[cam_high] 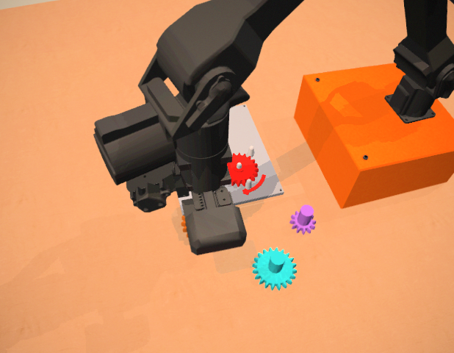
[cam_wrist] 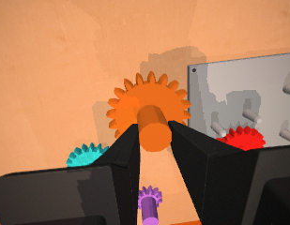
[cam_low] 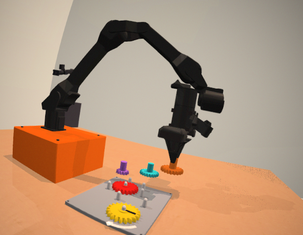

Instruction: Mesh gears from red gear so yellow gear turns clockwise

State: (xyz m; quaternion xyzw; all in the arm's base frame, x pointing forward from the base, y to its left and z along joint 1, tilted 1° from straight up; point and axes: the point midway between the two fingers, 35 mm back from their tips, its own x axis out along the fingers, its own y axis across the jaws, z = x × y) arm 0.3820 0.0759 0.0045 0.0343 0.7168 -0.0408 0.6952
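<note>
Now: the yellow striped gear 5 cm behind my gripper tip, 21 cm to the right of it and 6 cm below it. From my gripper tip the other things lie so: red gear 9 cm behind, 10 cm to the right, 7 cm below; cyan gear 8 cm behind, 8 cm to the left, 7 cm below; orange gear 1 cm below.
</note>
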